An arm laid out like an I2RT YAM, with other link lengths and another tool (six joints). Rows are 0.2 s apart.
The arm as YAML. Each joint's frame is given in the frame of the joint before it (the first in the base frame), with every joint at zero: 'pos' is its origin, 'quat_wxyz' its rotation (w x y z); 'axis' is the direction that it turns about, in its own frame. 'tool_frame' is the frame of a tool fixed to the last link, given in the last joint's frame.
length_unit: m
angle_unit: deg
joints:
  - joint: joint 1
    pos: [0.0, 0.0, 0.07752]
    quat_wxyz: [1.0, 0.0, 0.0, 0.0]
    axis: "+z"
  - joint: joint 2
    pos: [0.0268, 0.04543, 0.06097]
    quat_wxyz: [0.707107, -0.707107, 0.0, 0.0]
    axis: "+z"
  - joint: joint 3
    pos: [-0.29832, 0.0, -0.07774]
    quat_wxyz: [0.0, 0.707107, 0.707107, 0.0]
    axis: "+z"
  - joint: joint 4
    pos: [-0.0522, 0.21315, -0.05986]
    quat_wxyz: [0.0, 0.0, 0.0, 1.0]
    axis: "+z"
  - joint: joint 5
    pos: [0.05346, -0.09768, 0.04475]
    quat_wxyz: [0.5, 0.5, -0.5, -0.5]
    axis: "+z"
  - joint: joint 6
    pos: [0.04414, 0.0, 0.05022]
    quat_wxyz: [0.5, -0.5, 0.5, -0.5]
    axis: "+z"
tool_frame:
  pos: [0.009, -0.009, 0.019]
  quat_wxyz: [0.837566, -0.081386, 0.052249, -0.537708]
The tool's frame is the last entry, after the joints.
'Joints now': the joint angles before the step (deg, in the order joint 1, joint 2, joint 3, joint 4, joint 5, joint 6). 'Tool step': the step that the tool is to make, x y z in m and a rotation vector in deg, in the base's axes. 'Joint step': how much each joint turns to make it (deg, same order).
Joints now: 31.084 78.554 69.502 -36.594 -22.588 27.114
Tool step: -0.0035 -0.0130 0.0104 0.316 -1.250 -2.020
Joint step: -1.820 -2.236 0.628 -1.669 0.392 -0.118
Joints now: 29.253 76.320 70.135 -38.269 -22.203 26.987
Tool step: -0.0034 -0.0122 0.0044 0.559 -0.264 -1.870
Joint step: -1.955 -1.892 -0.410 -0.901 -0.317 0.221
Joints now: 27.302 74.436 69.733 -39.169 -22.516 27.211
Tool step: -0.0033 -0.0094 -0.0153 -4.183 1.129 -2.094
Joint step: -0.798 -0.600 -2.329 -1.679 3.207 -1.421
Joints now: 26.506 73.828 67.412 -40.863 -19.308 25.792
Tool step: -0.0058 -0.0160 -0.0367 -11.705 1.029 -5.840
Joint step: 0.022 -0.616 -5.891 -1.336 11.454 -1.878
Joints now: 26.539 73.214 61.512 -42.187 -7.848 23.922
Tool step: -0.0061 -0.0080 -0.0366 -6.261 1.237 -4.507
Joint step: 0.740 -0.150 -7.711 3.733 7.103 1.518
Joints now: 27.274 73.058 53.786 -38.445 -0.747 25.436
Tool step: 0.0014 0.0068 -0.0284 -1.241 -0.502 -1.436
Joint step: 1.966 1.819 -6.266 7.912 2.939 2.170
